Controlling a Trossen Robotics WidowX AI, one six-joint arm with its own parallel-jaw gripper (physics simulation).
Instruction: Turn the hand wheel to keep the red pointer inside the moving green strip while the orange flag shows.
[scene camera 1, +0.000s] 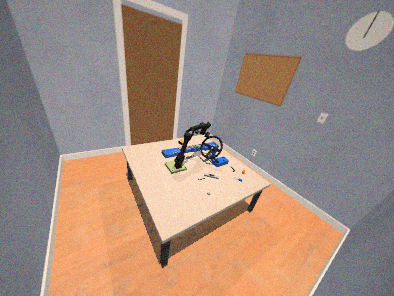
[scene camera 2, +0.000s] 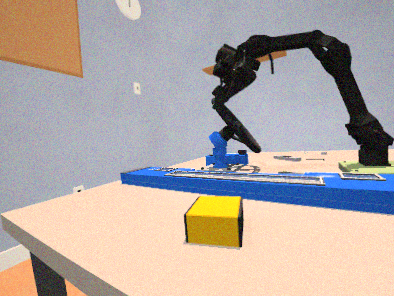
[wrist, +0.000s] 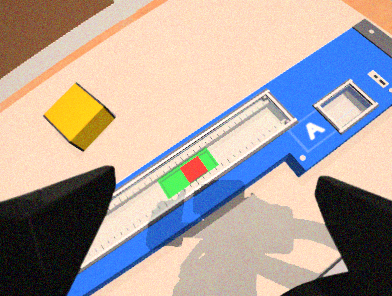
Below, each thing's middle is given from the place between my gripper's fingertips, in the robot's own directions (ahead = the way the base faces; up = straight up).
My hand is 21 cm to the left of the black hand wheel (scene camera 2: 235, 126), 6 cm above it and 2 cm short of it. From my hand the other things lie so: yellow block (scene camera 2: 214, 220): 28 cm to the left, 23 cm below, 9 cm behind.
